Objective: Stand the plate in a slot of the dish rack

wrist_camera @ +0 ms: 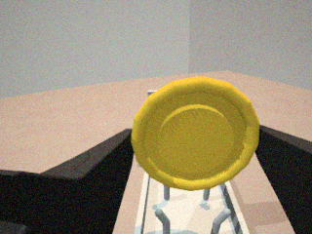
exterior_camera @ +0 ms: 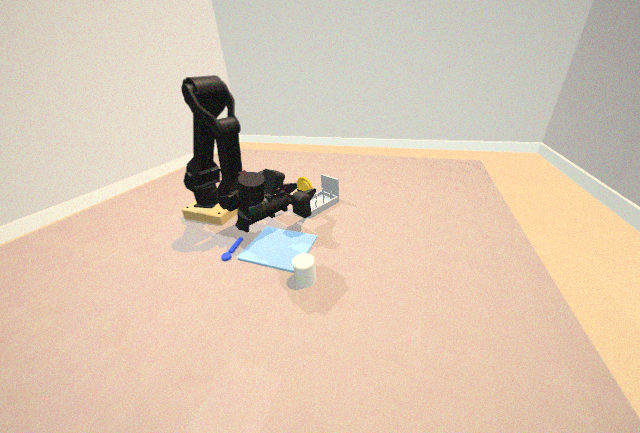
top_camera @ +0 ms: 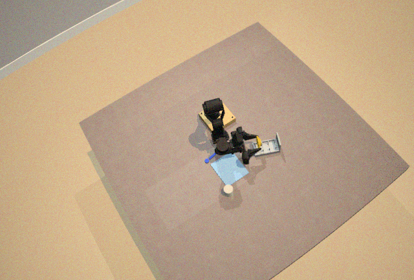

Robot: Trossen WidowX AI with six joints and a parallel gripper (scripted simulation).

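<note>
Now: gripper tip 6 cm above the grey dish rack, 3 cm to the right of it and 2 cm short of it. From my gripper tip the other things lie so: blue spoon (21 cm to the right, 14 cm behind, 8 cm below); light blue mat (18 cm to the right, 8 cm below, 3 cm behind); yellow plate (1 cm to the right).
</note>
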